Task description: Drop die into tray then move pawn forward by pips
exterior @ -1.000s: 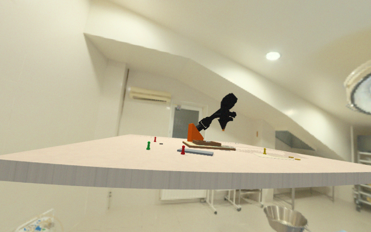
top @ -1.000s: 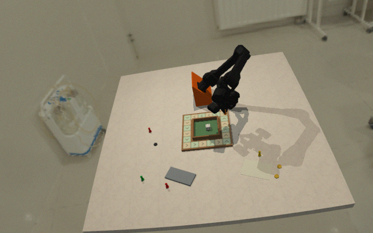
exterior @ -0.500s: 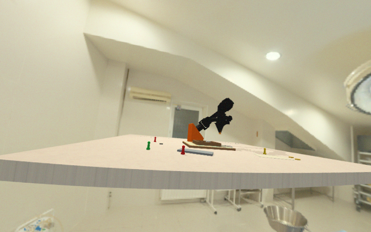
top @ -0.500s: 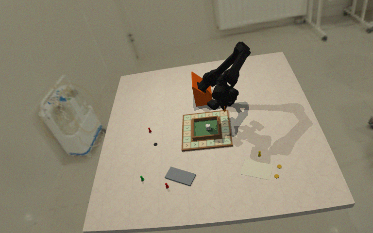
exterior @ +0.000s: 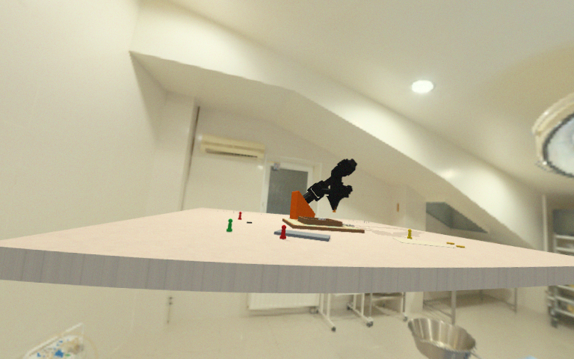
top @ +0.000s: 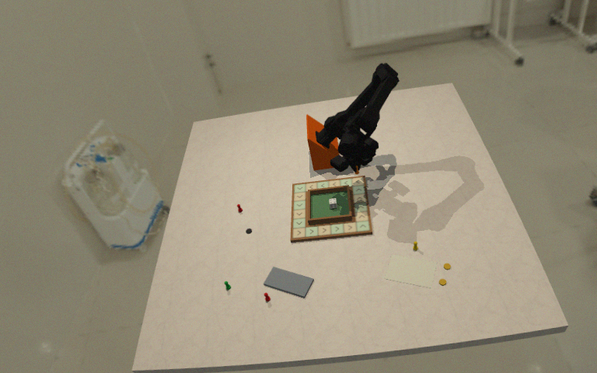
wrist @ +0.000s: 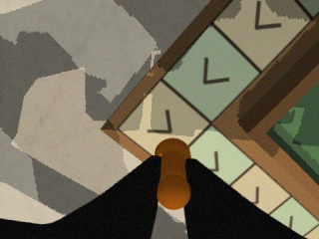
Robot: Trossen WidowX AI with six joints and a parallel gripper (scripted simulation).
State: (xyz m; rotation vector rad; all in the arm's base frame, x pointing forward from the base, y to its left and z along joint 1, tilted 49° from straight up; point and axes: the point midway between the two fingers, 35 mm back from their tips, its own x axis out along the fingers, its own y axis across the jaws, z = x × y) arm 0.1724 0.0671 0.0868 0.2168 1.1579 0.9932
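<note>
My gripper tip is 110 mm to the left of the white die, 100 mm short of it and 50 mm above it. Also, from my gripper tip: green dice tray (120 mm to the right, 100 mm ahead, 70 mm below); yellow pawn (340 mm ahead, 140 mm to the left, 60 mm below); orange pawn (10 mm above).
</note>
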